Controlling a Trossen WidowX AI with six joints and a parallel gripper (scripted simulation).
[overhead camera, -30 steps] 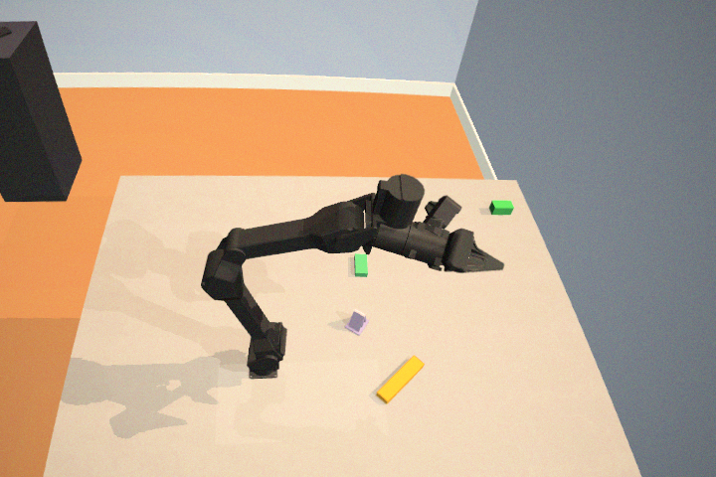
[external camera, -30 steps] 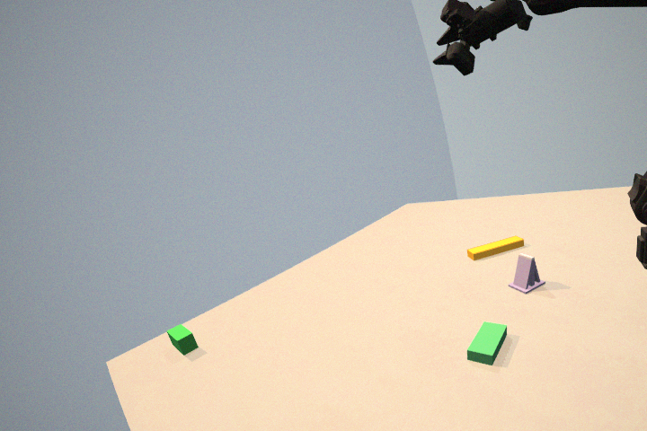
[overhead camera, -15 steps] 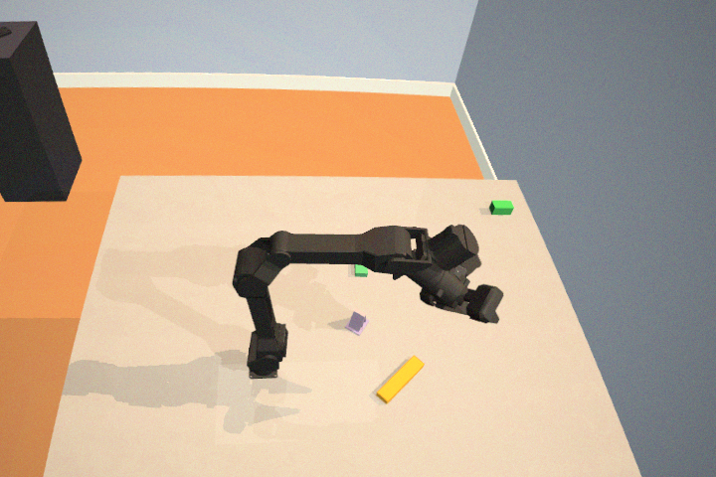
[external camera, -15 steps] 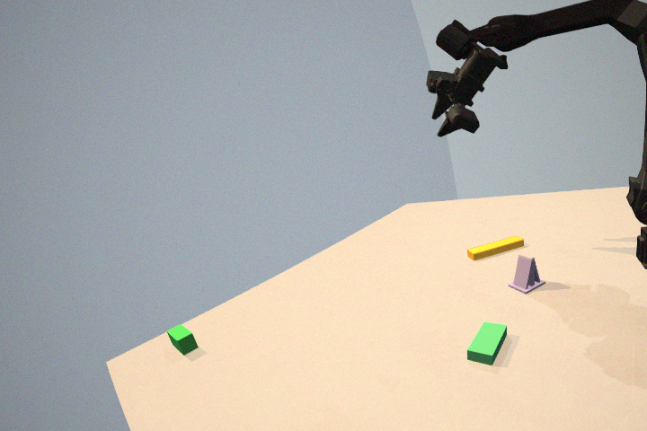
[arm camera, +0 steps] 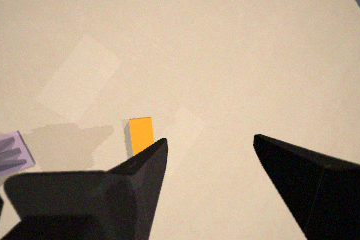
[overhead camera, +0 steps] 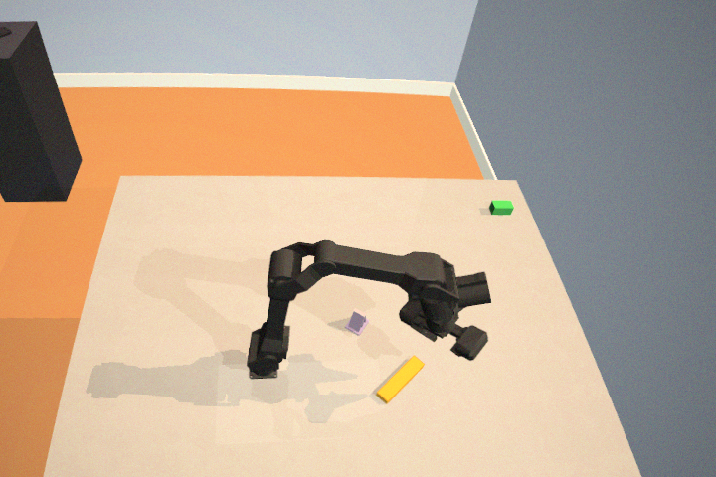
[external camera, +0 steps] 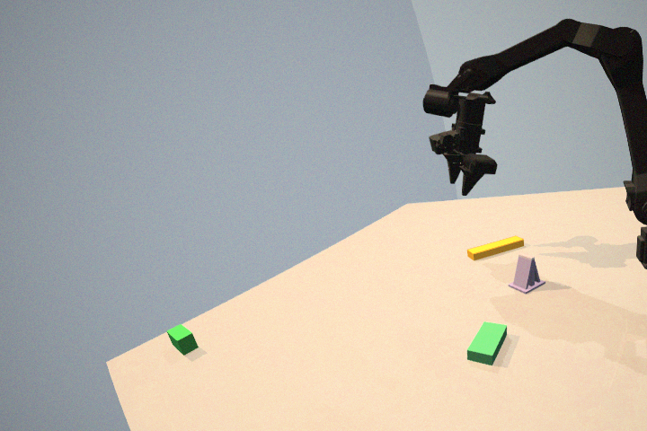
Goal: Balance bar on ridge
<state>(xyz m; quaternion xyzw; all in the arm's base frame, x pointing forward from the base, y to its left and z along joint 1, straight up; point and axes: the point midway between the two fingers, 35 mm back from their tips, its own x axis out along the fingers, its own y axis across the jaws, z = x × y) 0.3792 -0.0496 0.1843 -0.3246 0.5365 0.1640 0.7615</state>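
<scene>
The yellow bar lies 8 cm behind my gripper tip and 14 cm below it. Round my gripper tip: small green cube (35 cm ahead, 55 cm to the left, 14 cm below); then flat green block (13 cm behind, 34 cm to the left, 14 cm below).
</scene>
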